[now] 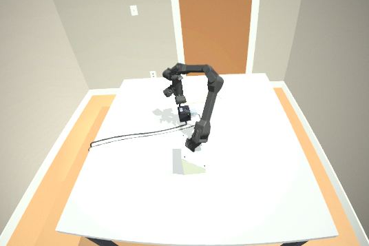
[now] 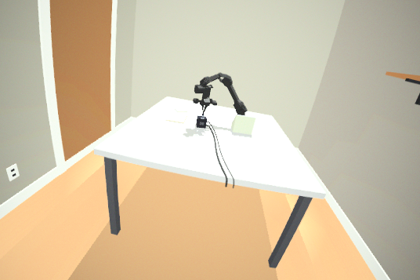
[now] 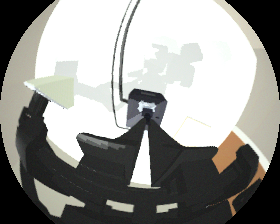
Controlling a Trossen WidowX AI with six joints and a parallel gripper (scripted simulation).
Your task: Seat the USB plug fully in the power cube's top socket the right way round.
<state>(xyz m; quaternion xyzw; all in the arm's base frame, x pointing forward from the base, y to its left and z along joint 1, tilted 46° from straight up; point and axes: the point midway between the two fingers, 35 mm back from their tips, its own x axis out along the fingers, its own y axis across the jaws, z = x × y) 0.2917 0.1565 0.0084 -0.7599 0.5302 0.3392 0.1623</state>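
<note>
Right now my gripper tip is 2 cm above the dark USB plug.
</note>
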